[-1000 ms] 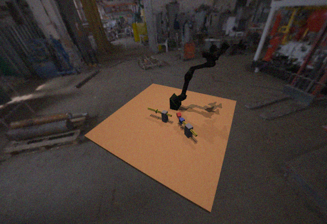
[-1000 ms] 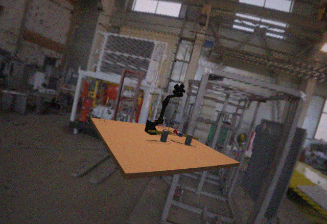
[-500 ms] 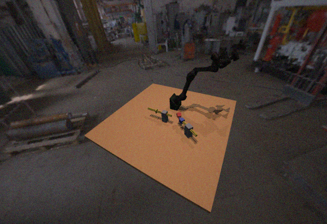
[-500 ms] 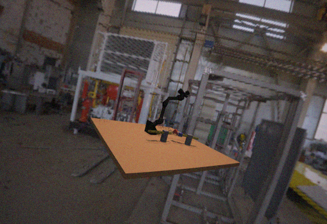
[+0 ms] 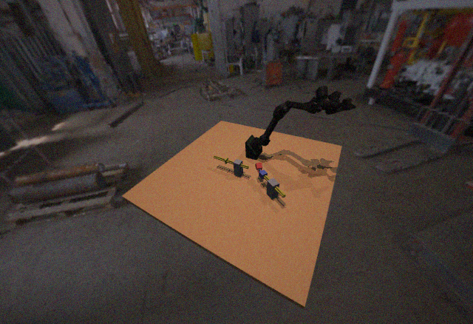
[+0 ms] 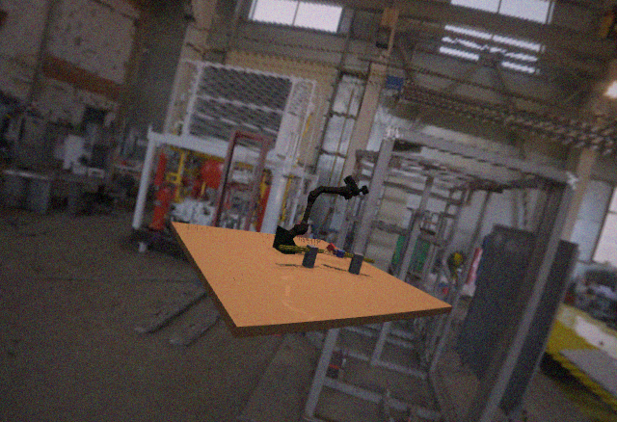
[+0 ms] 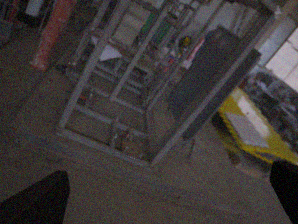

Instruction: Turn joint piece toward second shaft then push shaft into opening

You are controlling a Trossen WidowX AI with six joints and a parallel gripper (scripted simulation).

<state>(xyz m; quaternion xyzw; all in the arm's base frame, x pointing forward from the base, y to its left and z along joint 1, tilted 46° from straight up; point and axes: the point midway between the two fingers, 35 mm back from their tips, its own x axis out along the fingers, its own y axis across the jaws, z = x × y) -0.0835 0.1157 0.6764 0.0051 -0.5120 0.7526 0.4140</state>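
My gripper tip is now 39 cm short of the red joint piece, 40 cm to the left of it and 35 cm above it.
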